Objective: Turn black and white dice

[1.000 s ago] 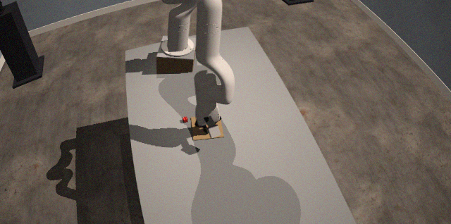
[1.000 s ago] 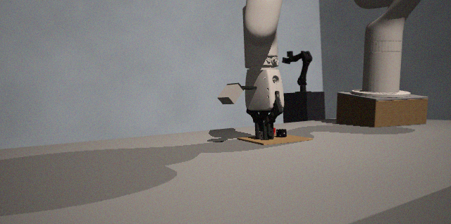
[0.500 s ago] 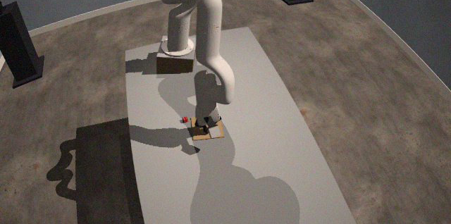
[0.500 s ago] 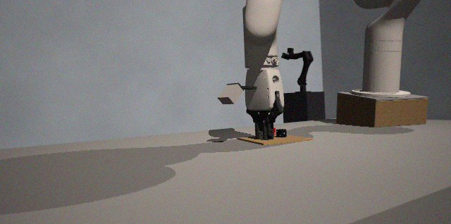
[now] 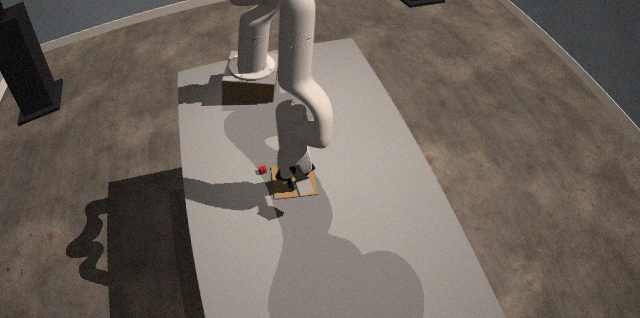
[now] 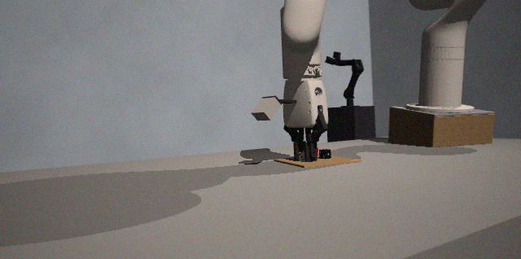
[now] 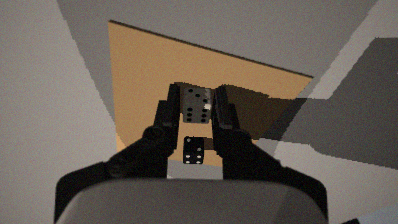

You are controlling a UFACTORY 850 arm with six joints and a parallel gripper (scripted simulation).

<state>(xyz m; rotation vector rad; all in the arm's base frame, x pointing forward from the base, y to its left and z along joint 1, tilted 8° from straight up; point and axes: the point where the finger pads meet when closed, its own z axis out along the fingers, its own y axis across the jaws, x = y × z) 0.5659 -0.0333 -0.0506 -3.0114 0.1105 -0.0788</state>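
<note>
My hand is 10 mm above the white die. Round my hand: tan mat: 30 mm behind, 20 mm below; red die: 110 mm behind, 80 mm to the right, 20 mm below; black die: 60 mm behind, 10 mm below.
</note>
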